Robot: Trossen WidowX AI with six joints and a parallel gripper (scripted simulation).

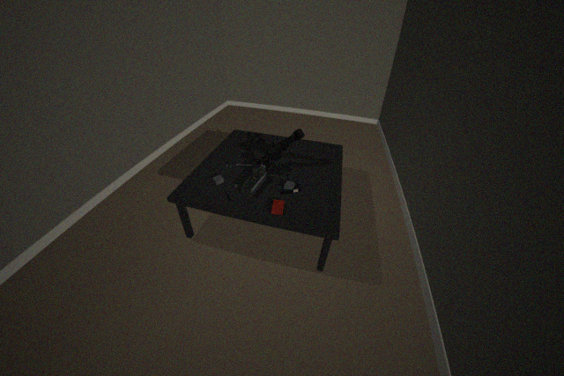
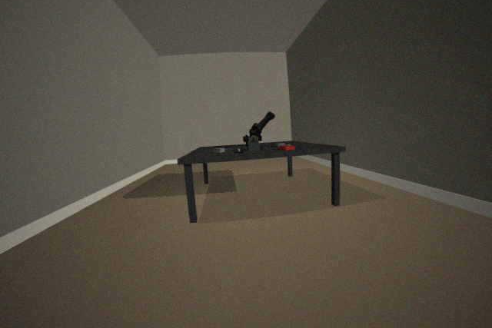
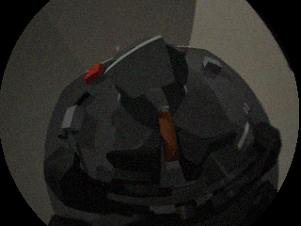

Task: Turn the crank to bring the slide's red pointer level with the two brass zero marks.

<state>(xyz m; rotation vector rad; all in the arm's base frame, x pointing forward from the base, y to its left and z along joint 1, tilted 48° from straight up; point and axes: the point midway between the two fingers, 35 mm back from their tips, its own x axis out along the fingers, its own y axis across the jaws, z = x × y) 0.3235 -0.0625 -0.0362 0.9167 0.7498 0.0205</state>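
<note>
Now: the red pointer 130 mm ahead of my gripper tip, 50 mm above it and 20 mm to the right of it. Round my gripper tip: crank handle (30 mm above, 20 mm behind, 10 mm to the left).
</note>
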